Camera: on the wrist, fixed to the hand. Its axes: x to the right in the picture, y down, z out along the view.
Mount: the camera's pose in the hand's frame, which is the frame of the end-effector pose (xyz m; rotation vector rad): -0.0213 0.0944 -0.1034 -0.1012 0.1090 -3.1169
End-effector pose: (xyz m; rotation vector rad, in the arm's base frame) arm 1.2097 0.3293 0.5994 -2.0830 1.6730 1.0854
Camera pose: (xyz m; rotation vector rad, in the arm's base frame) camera 1.1616 0.2526 0.7083 -1.5672 -1.8746 -0.3421
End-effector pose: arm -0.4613 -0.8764 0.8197 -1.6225 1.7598 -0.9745
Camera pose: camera -0.5970 -0.8398 0.8025 1.6596 1.4525 0.7037
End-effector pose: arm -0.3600 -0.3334 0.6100 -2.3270 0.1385 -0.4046
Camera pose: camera -0.4122 -0.4650 0.6067 0.1986 2.5087 1.1535
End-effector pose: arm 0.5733 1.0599 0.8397 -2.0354 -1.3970 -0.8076
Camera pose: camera 0.6383 0.9425 0.8851 -1.3552 1.9624 0.8344
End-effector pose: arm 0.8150 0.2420 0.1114 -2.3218 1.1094 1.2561
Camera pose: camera 0.7996 0.1321 0.1994 -1.0427 -2.0460 -0.3788
